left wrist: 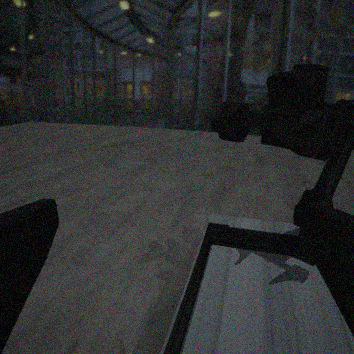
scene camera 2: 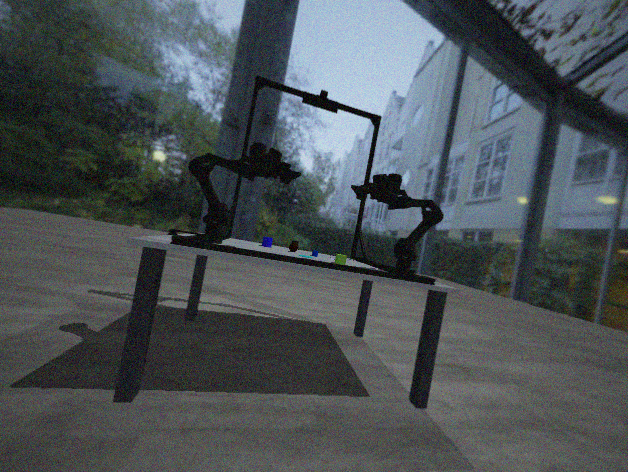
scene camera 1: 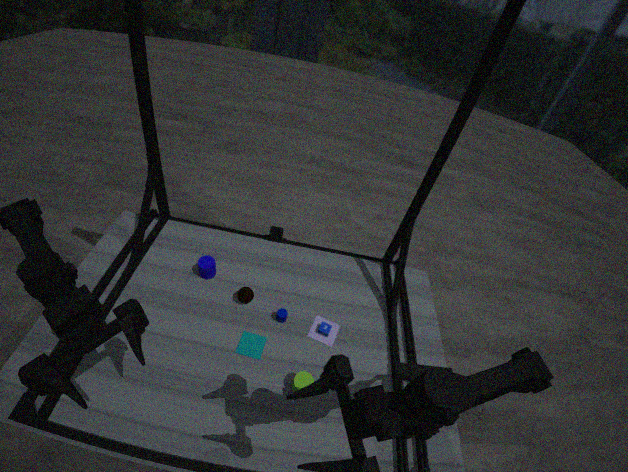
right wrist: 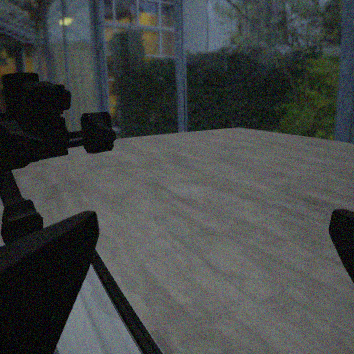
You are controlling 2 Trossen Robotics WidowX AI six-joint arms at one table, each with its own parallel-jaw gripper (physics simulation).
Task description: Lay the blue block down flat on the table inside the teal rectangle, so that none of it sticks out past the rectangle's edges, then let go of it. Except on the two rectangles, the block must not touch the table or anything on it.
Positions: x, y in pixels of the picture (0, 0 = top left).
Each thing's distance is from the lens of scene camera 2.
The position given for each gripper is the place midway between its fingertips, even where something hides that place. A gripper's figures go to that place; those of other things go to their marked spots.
left gripper (scene camera 2: 358, 184): 96 cm
right gripper (scene camera 2: 296, 170): 91 cm
